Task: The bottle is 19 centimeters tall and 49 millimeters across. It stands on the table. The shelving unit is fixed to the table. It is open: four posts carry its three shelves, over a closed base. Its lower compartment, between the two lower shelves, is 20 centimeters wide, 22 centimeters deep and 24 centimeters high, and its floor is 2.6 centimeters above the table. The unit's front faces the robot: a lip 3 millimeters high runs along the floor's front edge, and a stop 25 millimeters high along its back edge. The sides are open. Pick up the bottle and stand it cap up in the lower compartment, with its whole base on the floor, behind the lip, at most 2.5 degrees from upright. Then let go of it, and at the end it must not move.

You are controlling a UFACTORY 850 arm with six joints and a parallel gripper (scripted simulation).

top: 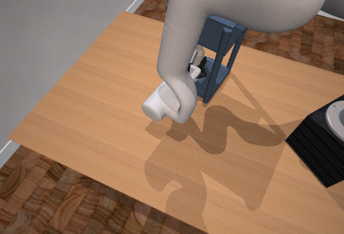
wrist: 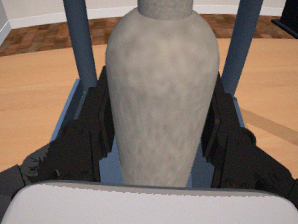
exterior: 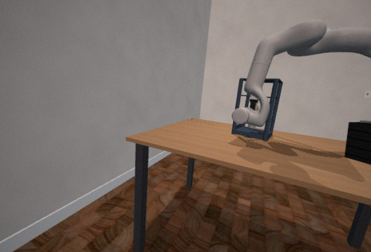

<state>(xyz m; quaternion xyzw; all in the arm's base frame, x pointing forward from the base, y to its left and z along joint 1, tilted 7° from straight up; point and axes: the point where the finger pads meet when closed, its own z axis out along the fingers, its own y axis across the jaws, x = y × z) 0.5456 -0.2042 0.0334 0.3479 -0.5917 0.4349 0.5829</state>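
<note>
The shelving unit is 20 mm behind my hand, 50 mm to the right of it and 30 mm above it. The rest, counted from my hand: bottle 20 mm above.
</note>
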